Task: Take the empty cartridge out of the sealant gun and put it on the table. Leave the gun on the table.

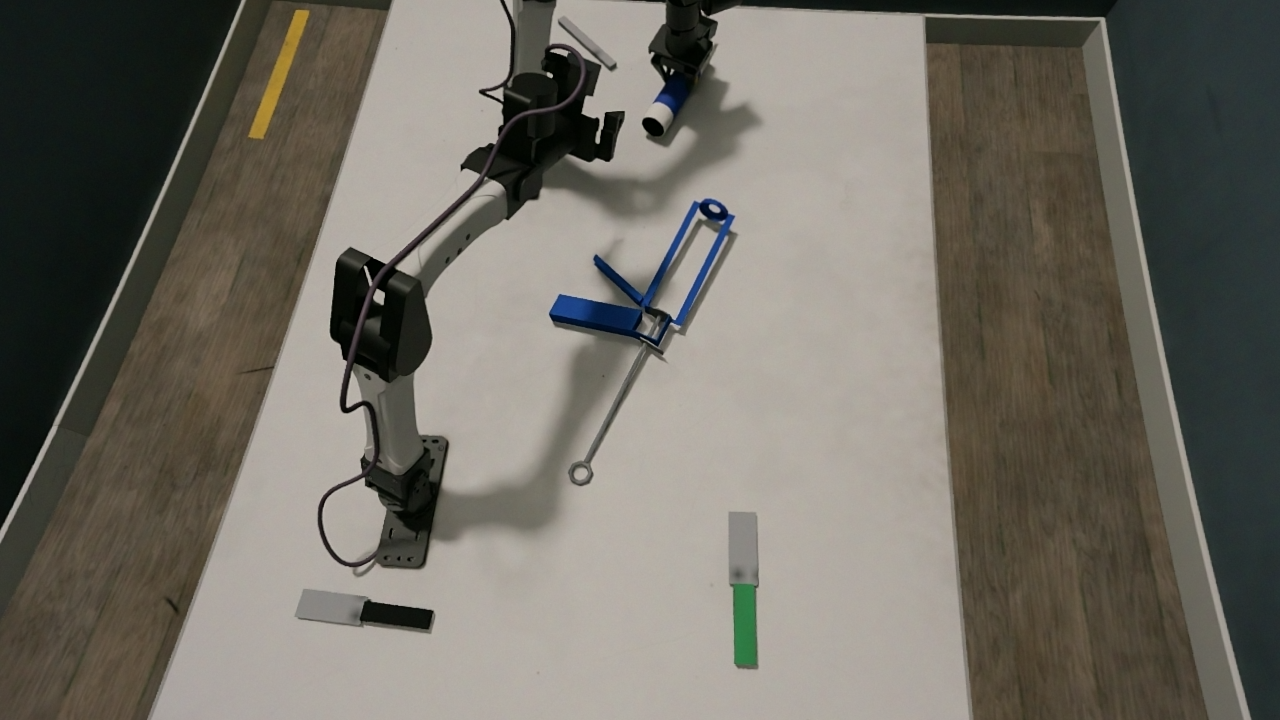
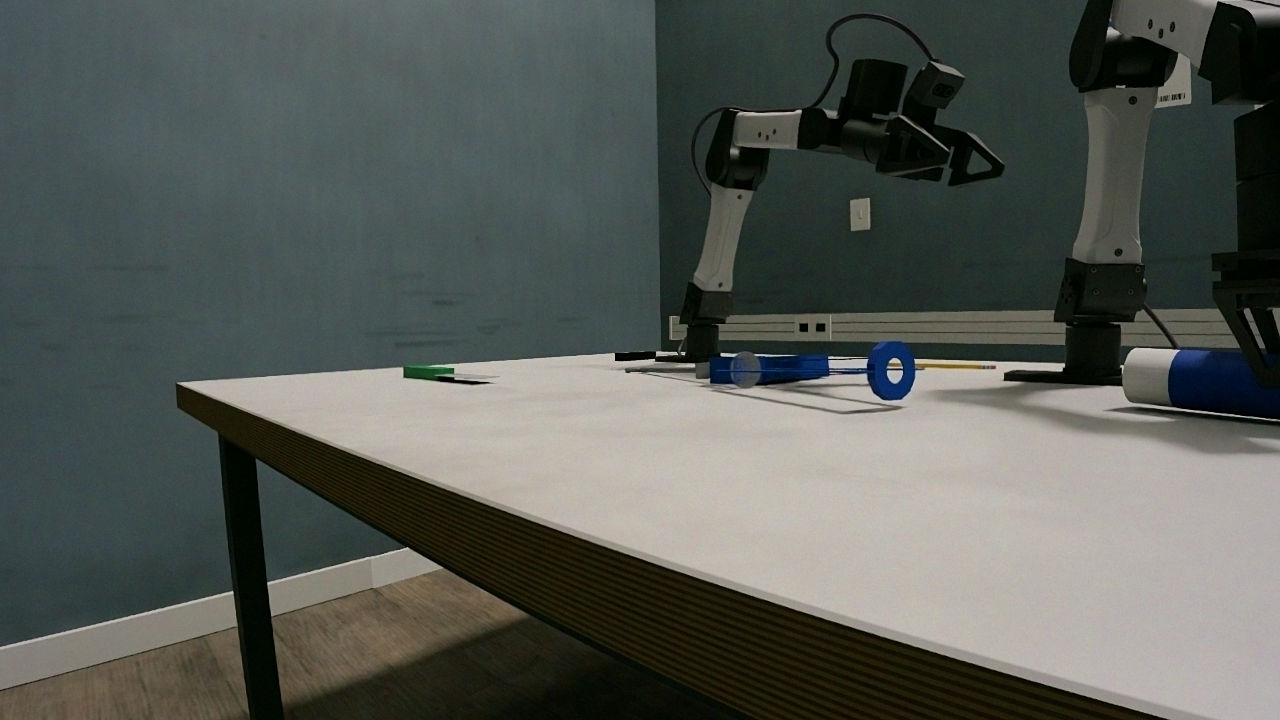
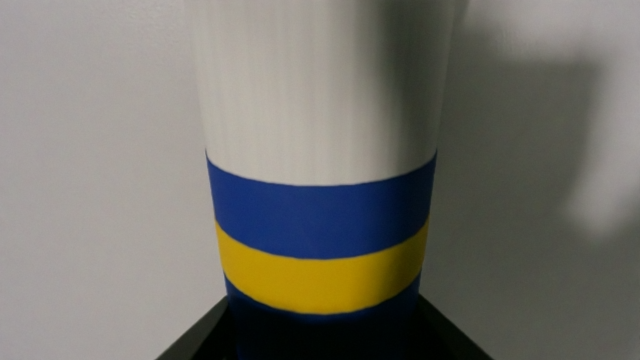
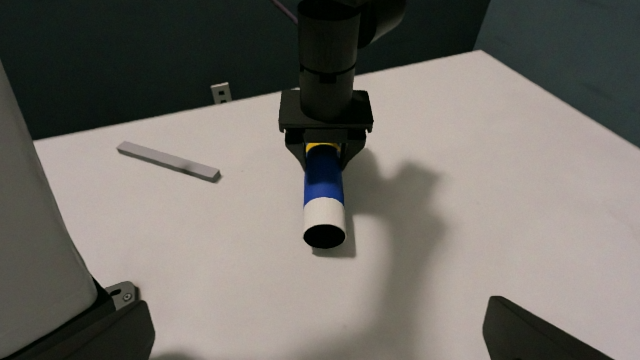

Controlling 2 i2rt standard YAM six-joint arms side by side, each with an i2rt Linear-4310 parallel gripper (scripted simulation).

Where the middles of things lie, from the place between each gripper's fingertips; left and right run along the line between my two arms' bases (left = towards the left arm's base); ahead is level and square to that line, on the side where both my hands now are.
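From my left hand, I find the blue sealant gun (image 1: pixel 576 311) 51 cm to the right, 3 cm ahead and 2 cm below. The grey bar (image 4: pixel 191 168) is 21 cm behind that same left hand, 10 cm to the left of it and 3 cm below it. Going by their middles, the cartridge (image 1: pixel 672 96) is the nearest to my left hand of the things named here: it sits 2 cm to the left of the hand, 1 cm ahead of it and 1 cm below it.
Measured from my right hand, the cartridge is 300 mm to the left, 90 mm ahead and 230 mm below. I see the grey bar 380 mm to the left of my right hand, 120 mm behind it and 250 mm below it; going by their middles, of the things named here the bar is the farthest from my right hand. As for the blue sealant gun, it is 110 mm ahead of my right hand (image 2: pixel 976 164), 240 mm to the right of it and 230 mm below it.
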